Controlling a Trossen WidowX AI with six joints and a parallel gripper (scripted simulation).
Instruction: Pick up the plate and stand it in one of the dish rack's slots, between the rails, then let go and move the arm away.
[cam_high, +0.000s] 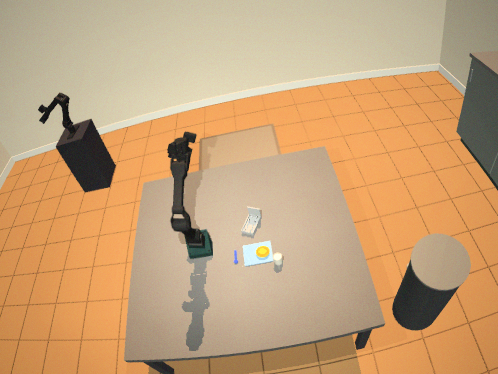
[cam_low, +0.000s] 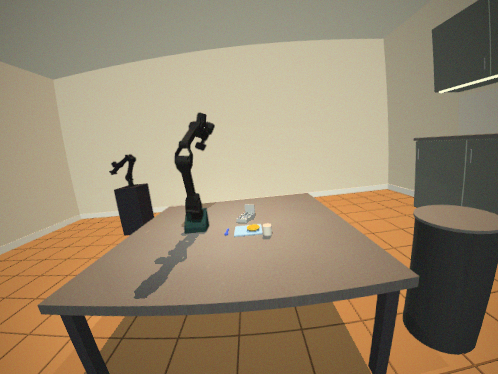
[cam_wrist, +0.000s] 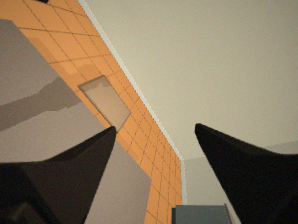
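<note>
Now: the yellow plate 520 mm below my gripper tip, 350 mm to the right of it and 260 mm ahead of it. From my gripper tip the other things lie so: pale blue mat 530 mm below, 340 mm to the right, 230 mm ahead; blue spoon 530 mm below, 350 mm to the right, 110 mm ahead; grey dish rack 510 mm below, 210 mm ahead, 140 mm to the right.
</note>
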